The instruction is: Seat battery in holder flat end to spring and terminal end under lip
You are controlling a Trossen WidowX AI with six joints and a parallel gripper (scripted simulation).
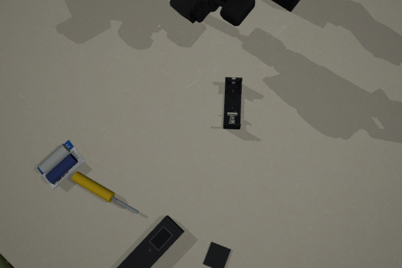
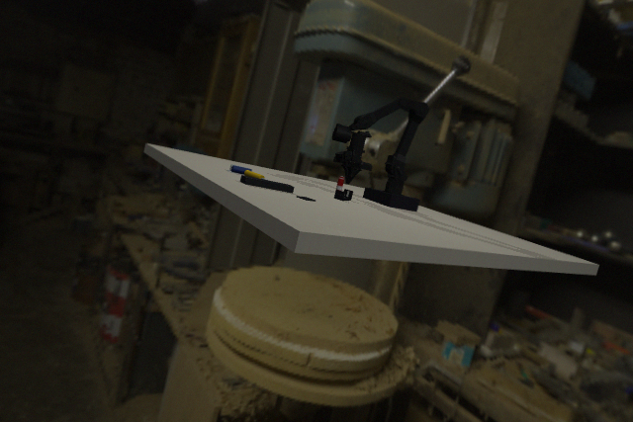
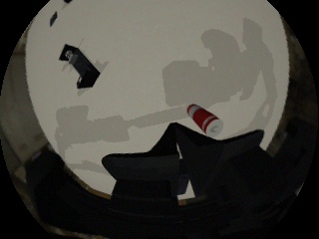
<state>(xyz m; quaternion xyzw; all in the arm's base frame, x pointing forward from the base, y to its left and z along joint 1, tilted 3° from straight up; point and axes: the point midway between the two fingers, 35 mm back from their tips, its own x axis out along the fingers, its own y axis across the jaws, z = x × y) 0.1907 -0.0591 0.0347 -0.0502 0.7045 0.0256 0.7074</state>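
Right now the red-and-white battery is 40 mm to the right of my gripper tip, 10 mm below it and 10 mm ahead of it. Also, from my gripper tip: yellow-handled screwdriver (410 mm ahead, 120 mm to the left, 40 mm below); then small black block (350 mm to the left, 350 mm ahead, 40 mm below); then long black slab (440 mm ahead, 250 mm to the left, 30 mm below).
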